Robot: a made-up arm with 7 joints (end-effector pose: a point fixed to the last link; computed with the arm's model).
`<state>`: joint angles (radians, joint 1 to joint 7).
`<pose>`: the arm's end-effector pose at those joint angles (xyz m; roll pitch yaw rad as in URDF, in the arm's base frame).
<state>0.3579 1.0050 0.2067 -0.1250 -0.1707 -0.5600 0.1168</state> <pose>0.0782 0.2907 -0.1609 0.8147 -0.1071 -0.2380</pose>
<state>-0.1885 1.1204 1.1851 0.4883 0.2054 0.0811 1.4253</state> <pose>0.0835 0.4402 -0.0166 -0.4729 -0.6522 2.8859</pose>
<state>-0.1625 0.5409 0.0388 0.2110 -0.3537 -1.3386 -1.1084</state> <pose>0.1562 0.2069 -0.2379 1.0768 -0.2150 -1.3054</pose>
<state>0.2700 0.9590 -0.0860 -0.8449 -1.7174 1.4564 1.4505</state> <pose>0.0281 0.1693 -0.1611 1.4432 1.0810 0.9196</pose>
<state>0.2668 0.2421 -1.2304 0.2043 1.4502 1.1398 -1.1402</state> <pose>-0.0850 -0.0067 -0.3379 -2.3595 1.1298 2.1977</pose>
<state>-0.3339 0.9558 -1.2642 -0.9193 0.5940 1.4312 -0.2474</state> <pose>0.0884 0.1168 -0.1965 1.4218 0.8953 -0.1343</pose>
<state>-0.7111 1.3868 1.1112 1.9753 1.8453 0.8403 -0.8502</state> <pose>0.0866 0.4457 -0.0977 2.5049 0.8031 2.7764</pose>
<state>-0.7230 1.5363 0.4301 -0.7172 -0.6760 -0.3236 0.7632</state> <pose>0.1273 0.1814 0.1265 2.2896 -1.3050 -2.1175</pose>
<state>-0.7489 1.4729 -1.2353 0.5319 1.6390 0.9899 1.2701</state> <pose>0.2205 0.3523 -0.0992 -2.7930 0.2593 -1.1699</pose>
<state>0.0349 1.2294 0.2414 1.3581 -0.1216 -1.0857 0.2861</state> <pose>0.0353 0.4486 -0.1247 1.2076 -0.2306 0.4850</pose>
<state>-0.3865 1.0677 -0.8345 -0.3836 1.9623 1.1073 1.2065</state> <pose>0.1729 0.1674 -0.1648 -2.5527 -0.5868 -1.9982</pose>
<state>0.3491 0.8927 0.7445 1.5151 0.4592 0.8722 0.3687</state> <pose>-0.1870 0.3862 -0.1932 2.2044 -0.2266 2.5858</pose>
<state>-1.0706 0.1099 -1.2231 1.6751 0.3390 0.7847 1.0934</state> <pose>0.3260 0.0720 -0.2891 2.3807 -0.4558 0.1469</pose>
